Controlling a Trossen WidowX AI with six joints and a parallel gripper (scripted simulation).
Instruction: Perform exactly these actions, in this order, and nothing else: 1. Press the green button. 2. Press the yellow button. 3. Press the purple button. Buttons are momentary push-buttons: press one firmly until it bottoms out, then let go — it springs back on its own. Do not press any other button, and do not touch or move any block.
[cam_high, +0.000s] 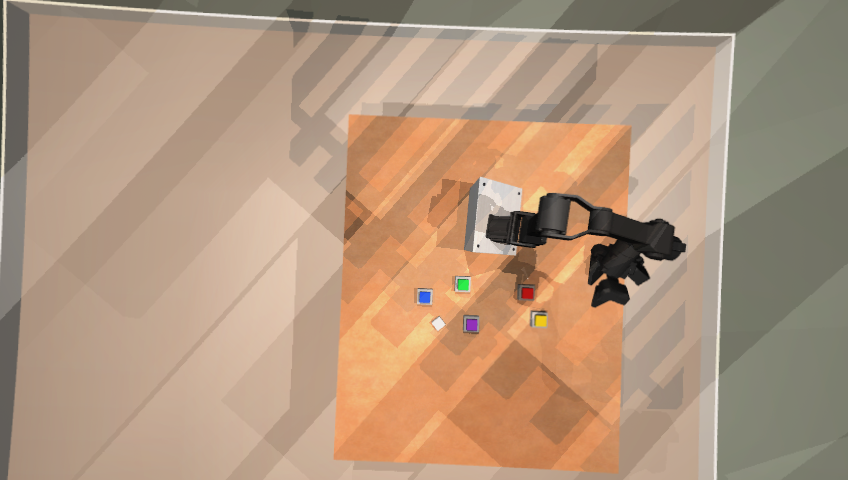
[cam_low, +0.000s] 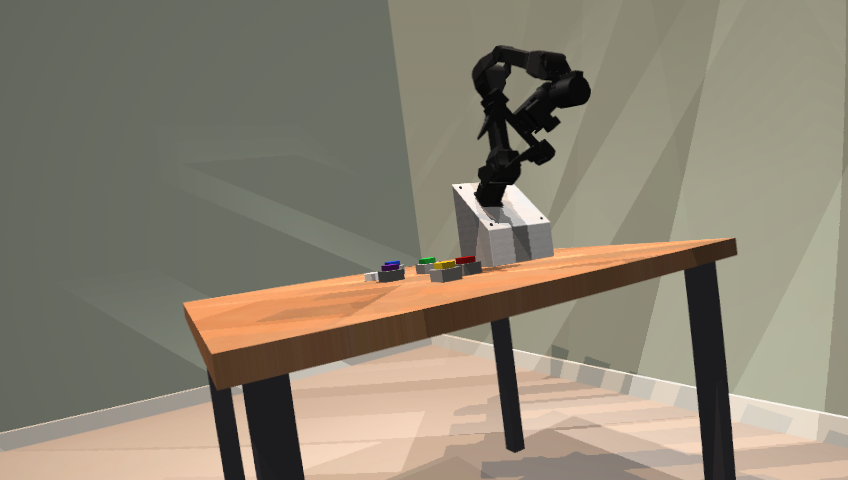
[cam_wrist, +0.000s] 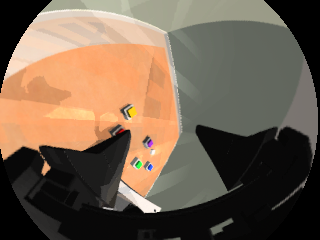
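My gripper tip is now 50 mm short of the green button, 300 mm to the left of it and 220 mm above it. Round my gripper tip: purple button: 170 mm ahead, 250 mm to the right, 220 mm below; then red button: 40 mm ahead, 100 mm to the right, 220 mm below; then yellow button: 120 mm ahead, 40 mm to the right, 220 mm below.
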